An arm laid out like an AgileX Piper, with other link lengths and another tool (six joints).
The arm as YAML. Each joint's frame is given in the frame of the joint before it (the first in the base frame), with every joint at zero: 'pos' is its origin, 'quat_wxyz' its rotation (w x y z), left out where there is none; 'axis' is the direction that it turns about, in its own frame. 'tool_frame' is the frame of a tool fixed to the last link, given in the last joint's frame.
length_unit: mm
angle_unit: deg
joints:
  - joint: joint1
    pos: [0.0, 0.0, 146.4]
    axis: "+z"
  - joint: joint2
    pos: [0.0, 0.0, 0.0]
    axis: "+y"
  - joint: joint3
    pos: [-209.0, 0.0, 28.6]
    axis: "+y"
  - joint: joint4
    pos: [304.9, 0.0, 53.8]
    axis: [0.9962, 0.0, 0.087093]
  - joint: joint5
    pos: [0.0, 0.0, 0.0]
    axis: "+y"
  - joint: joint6
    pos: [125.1, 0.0, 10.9]
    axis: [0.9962, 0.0, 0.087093]
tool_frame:
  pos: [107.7, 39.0, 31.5]
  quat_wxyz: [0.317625, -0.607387, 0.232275, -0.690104]
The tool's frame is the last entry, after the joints.
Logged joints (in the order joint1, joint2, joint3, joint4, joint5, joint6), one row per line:
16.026, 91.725, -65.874, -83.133, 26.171, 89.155
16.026, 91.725, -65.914, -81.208, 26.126, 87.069
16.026, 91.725, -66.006, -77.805, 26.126, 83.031
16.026, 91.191, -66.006, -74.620, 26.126, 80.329
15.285, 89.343, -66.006, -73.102, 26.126, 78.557
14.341, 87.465, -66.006, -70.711, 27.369, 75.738
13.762, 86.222, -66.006, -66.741, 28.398, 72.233
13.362, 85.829, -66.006, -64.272, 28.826, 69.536
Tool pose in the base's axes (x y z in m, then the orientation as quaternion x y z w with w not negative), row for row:
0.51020, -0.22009, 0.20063, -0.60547, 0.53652, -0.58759, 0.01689
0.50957, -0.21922, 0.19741, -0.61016, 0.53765, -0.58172, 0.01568
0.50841, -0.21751, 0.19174, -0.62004, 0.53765, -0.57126, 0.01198
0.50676, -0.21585, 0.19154, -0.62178, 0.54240, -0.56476, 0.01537
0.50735, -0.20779, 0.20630, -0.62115, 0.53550, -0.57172, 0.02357
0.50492, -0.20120, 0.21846, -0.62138, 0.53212, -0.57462, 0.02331
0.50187, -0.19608, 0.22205, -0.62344, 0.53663, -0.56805, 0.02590
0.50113, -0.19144, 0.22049, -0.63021, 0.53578, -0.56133, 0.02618
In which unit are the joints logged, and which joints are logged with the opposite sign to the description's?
The joints are logged in degrees. Opposite sign: joint1.
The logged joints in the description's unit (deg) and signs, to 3 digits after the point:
-16.026, 91.725, -65.874, -83.133, 26.171, 89.155
-16.026, 91.725, -65.914, -81.208, 26.126, 87.069
-16.026, 91.725, -66.006, -77.805, 26.126, 83.031
-16.026, 91.191, -66.006, -74.620, 26.126, 80.329
-15.285, 89.343, -66.006, -73.102, 26.126, 78.557
-14.341, 87.465, -66.006, -70.711, 27.369, 75.738
-13.762, 86.222, -66.006, -66.741, 28.398, 72.233
-13.362, 85.829, -66.006, -64.272, 28.826, 69.536

